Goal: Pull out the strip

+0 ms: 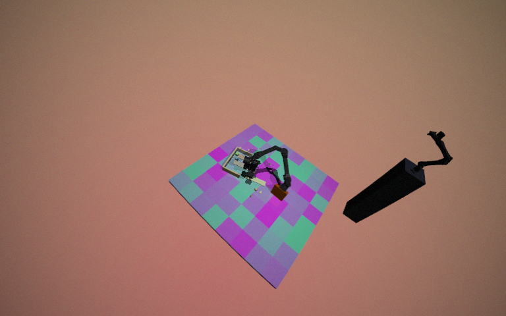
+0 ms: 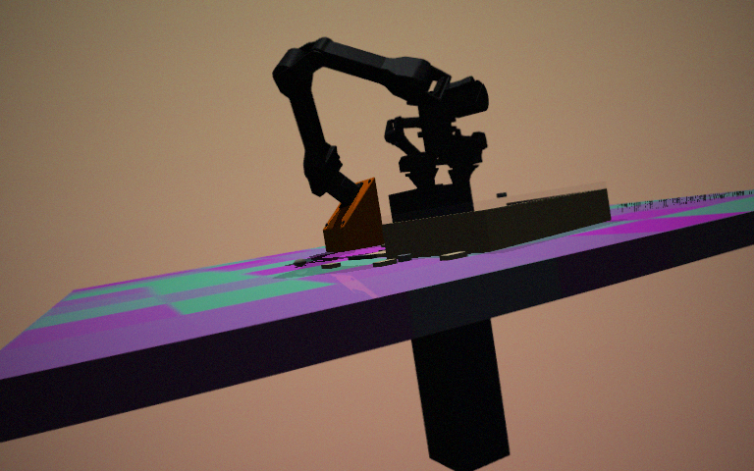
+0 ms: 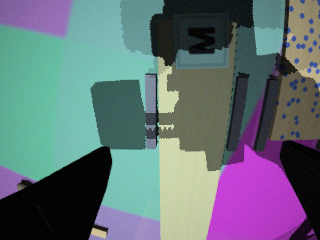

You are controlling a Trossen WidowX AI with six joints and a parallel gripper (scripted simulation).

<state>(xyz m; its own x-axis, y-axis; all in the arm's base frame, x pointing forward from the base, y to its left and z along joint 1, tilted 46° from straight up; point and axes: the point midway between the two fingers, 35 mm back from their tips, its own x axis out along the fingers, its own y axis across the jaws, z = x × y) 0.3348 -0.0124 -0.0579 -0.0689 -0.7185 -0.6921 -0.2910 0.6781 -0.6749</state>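
The beige strip is 50 mm behind my gripper tip, 20 mm to the right of it and 60 mm below it.
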